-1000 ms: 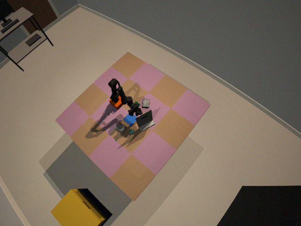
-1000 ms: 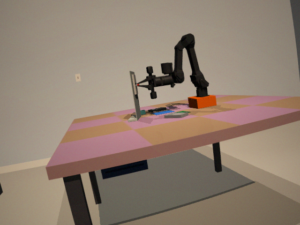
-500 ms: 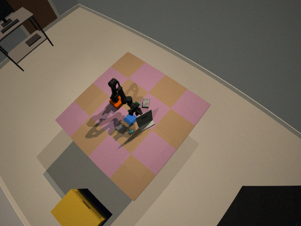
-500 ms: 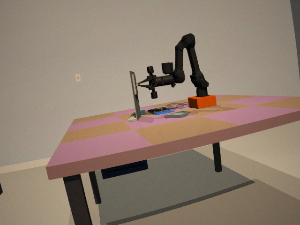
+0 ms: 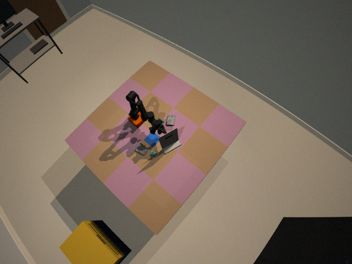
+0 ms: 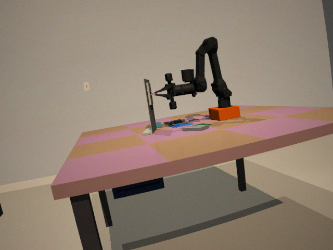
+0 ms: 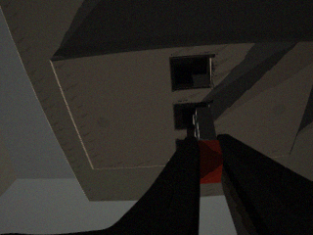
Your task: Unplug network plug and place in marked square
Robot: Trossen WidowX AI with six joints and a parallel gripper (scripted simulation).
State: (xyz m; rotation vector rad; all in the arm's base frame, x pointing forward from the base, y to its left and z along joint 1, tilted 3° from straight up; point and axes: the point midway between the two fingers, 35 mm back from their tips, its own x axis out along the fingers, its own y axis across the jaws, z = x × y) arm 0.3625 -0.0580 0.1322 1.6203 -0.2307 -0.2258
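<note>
Now: the blue marked square 150 mm behind my gripper tip, 40 mm to the right of it and 190 mm below it. Round my gripper tip: red plug: right at my gripper tip; then teal block: 60 mm behind, 160 mm to the right, 180 mm below; then grey panel: 30 mm ahead, 20 mm to the right, 70 mm below.
</note>
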